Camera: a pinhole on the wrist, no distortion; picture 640 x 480 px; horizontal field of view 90.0 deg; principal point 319.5 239.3 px. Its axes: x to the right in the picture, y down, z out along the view. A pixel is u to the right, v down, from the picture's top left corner.
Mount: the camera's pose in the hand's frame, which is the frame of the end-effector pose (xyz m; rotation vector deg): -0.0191 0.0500 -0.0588 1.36 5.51 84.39
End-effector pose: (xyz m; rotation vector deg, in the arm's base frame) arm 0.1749 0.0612 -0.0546 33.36 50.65 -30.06
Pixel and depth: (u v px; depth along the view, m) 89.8 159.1 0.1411
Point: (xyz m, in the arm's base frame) 0.2003 -0.0327 -0.0389
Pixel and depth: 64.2 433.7 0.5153
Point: 0.0828 -0.4316 0.3906
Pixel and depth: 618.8 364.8 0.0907
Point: 0.2614 0.1515 0.0283
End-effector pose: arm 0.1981 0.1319 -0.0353 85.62 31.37 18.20
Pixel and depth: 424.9 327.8 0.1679
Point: 0.2317 0.0227 0.0857
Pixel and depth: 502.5 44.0 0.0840
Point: 0.2567 0.1451 0.0534
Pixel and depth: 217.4 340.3 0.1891
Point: 0.2128 -0.0204 -0.0228
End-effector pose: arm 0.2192 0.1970 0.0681 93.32 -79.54 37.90
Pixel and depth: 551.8 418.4 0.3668
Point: -0.2005 0.0143 -0.1242
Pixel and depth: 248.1 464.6 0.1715
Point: 0.1418 0.1548 -0.0898
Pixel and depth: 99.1 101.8 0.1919
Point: 0.2945 0.0491 0.0368
